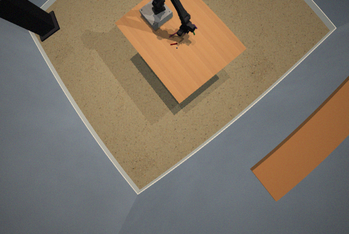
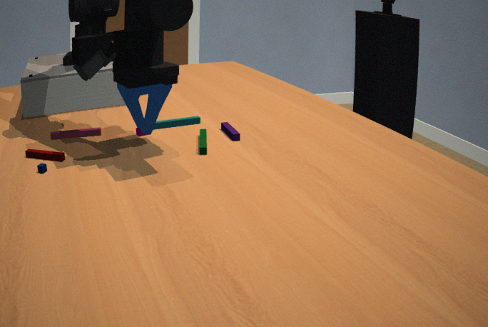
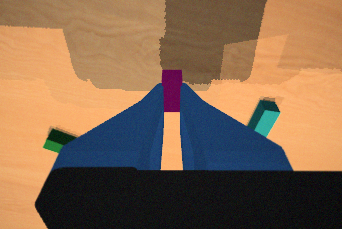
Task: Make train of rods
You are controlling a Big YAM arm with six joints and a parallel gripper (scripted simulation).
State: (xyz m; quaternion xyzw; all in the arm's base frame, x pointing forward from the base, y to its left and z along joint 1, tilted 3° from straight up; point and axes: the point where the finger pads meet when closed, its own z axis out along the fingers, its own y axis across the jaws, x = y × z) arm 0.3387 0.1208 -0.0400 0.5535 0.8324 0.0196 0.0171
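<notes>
The magenta rod lies 10 mm below my hand. The rest, counted from my hand: turquoise rod: 70 mm behind, 40 mm to the left, 20 mm below; then green rod: 20 mm ahead, 80 mm to the left, 20 mm below; then purple rod: 20 mm behind, 130 mm to the left, 20 mm below.
</notes>
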